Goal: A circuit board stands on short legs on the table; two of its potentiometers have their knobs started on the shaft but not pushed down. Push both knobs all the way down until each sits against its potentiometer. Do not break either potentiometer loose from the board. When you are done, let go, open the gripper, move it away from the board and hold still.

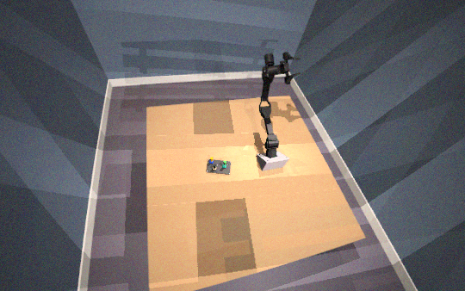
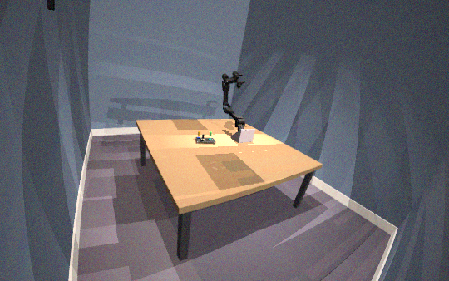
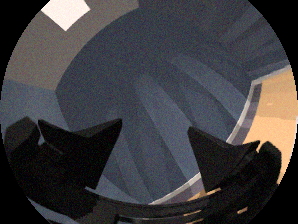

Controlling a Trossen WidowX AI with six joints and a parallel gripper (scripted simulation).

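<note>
Now: gripper tip 54 cm short of the green knob, 27 cm to the right of it and 49 cm above it.
</note>
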